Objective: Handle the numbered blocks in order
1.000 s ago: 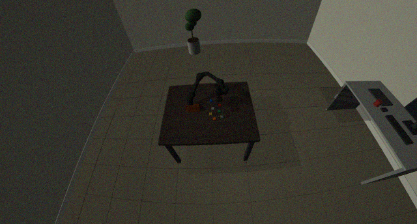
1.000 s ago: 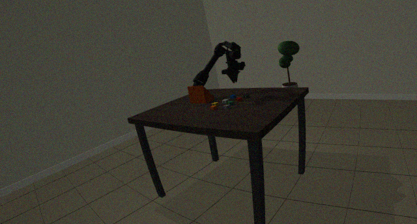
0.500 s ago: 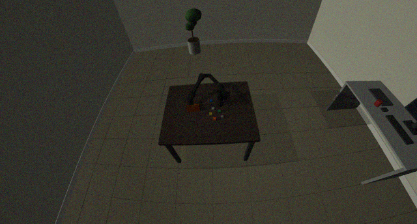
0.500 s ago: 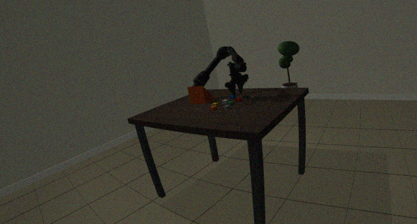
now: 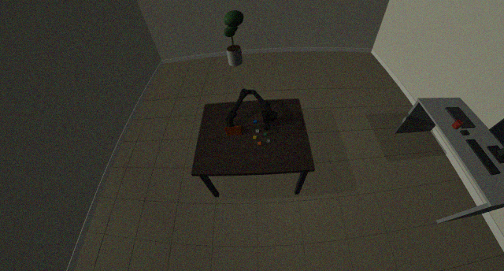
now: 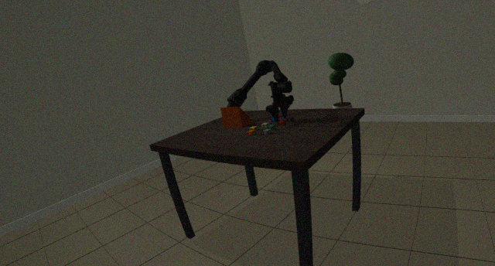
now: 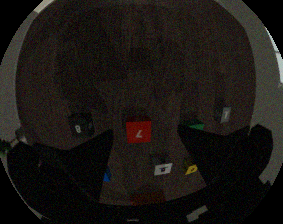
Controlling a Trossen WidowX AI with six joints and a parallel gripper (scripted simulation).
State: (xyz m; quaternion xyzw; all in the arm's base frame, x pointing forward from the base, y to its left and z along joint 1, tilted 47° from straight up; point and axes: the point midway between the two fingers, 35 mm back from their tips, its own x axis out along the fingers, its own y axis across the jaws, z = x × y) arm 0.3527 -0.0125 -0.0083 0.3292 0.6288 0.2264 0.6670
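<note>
Now: gripper tip 10 mm past the red block, 10 mm to the right of it and 20 mm above it. From my gripper tip the other things lie so: green block (30 mm behind, 80 mm to the right, 20 mm below); then white block (100 mm behind, 20 mm to the right, 20 mm below); then black block (10 mm ahead, 90 mm to the left, 20 mm below).
</note>
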